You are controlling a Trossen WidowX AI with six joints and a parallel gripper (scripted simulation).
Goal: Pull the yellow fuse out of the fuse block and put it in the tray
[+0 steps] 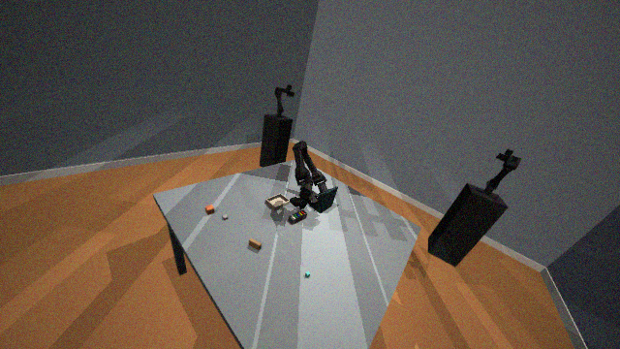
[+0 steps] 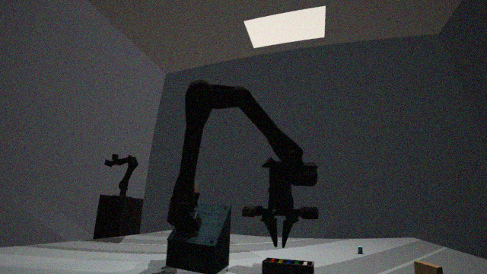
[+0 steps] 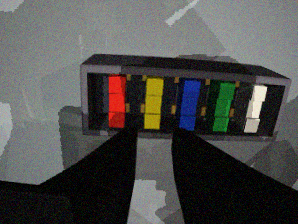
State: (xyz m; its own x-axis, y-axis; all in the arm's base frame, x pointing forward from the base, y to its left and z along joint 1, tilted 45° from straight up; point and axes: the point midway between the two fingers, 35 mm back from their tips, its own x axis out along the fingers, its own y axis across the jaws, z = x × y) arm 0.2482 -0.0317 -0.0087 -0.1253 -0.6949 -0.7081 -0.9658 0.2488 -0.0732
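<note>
Now: the yellow fuse 5 cm below my gripper tip. Round my gripper tip: red fuse 5 cm below, 2 cm behind, 1 cm to the left; then green fuse 5 cm below, 4 cm ahead, 1 cm to the right; then blue fuse 5 cm below, 2 cm ahead.
</note>
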